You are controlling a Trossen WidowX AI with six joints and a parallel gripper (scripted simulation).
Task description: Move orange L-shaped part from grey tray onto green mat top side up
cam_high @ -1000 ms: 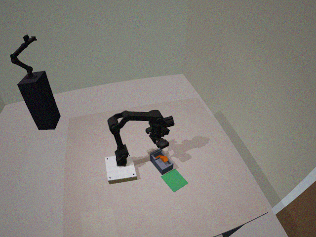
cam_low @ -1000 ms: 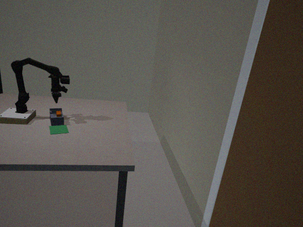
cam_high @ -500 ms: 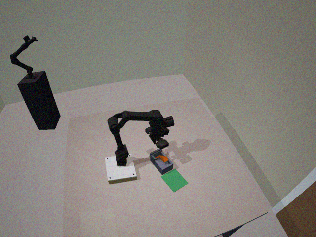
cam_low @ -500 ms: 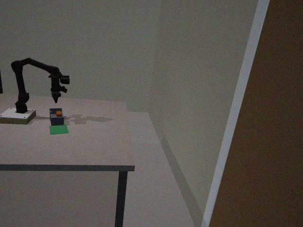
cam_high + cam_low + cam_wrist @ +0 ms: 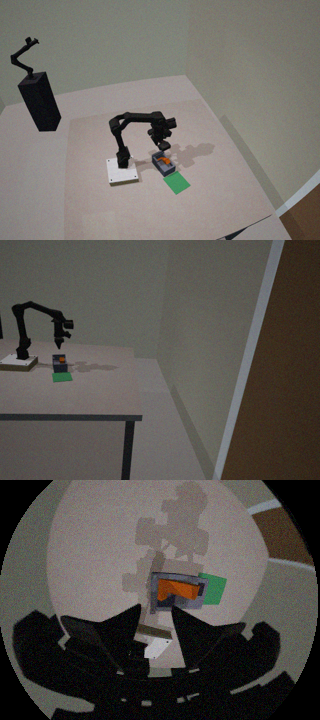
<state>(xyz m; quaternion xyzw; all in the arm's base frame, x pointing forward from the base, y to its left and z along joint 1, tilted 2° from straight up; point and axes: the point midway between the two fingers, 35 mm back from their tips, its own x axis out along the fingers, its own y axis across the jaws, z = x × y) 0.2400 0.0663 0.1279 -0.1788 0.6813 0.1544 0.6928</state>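
Right now the orange L-shaped part is 2 cm ahead of my gripper tip, 4 cm to the right of it and 10 cm below it. Round my gripper tip: green mat 11 cm ahead, 19 cm to the right, 16 cm below.
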